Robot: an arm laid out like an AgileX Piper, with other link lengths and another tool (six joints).
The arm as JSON. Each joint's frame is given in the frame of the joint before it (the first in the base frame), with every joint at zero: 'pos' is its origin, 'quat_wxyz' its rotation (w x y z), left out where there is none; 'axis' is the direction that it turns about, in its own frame. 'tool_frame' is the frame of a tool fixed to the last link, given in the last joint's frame.
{
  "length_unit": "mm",
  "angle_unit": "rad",
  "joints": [
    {
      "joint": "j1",
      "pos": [
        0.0,
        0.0,
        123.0
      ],
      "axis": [
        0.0,
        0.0,
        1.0
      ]
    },
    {
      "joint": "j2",
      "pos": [
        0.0,
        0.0,
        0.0
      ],
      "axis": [
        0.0,
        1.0,
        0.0
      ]
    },
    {
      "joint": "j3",
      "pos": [
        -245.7,
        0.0,
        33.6
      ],
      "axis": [
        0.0,
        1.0,
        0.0
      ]
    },
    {
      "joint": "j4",
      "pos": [
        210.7,
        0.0,
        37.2
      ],
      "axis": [
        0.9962,
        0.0,
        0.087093
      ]
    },
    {
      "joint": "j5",
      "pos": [
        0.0,
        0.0,
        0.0
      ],
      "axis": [
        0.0,
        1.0,
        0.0
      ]
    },
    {
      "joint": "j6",
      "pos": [
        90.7,
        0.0,
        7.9
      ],
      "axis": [
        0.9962,
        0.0,
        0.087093
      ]
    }
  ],
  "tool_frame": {
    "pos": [
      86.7,
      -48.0,
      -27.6
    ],
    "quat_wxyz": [
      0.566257,
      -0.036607,
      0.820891,
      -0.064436
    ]
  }
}
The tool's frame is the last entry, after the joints.
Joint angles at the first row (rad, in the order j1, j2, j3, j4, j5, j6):
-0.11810, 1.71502, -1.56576, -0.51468, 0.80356, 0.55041
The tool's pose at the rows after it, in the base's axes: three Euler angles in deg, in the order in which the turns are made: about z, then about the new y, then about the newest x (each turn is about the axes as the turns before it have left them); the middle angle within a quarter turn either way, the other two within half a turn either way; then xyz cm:
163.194 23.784 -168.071 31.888 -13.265 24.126
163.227 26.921 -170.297 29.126 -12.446 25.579
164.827 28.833 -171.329 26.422 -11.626 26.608
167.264 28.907 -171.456 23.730 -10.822 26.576
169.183 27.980 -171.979 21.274 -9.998 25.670
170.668 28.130 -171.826 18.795 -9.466 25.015
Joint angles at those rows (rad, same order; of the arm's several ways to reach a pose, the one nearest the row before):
-0.11811, 1.56598, -1.42023, -0.49132, 0.72993, 0.55423
-0.11810, 1.41464, -1.31241, -0.45710, 0.70699, 0.54118
-0.11810, 1.27481, -1.22323, -0.40033, 0.70570, 0.48070
-0.11812, 1.14850, -1.12805, -0.33693, 0.71765, 0.40227
-0.11809, 1.03772, -1.02922, -0.27562, 0.73258, 0.33658
-0.11811, 0.91955, -0.93908, -0.24251, 0.75094, 0.29139

